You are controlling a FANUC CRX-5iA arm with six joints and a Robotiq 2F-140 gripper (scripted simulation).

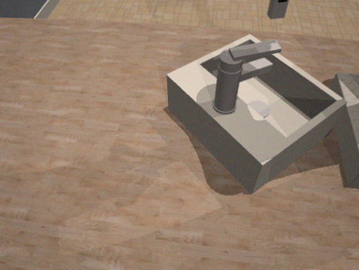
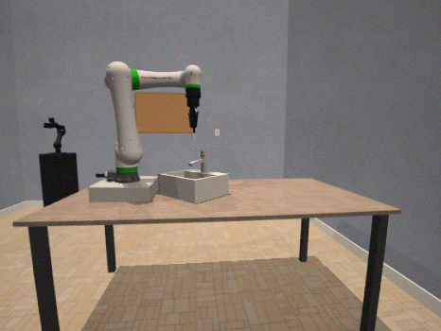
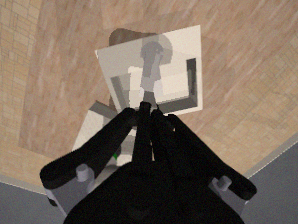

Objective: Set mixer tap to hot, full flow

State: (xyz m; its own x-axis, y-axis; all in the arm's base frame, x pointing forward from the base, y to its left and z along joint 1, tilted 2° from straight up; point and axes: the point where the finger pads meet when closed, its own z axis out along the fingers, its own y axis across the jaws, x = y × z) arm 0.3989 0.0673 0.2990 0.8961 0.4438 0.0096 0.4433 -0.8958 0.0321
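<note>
The flat lever lies 10 cm below my hand, 2 cm ahead of it and 1 cm to the left of it. The rest, counted from my hand: sink basin 34 cm below, 6 cm to the right, 1 cm behind; then grey mixer tap 15 cm below, 5 cm ahead, 2 cm to the left.
</note>
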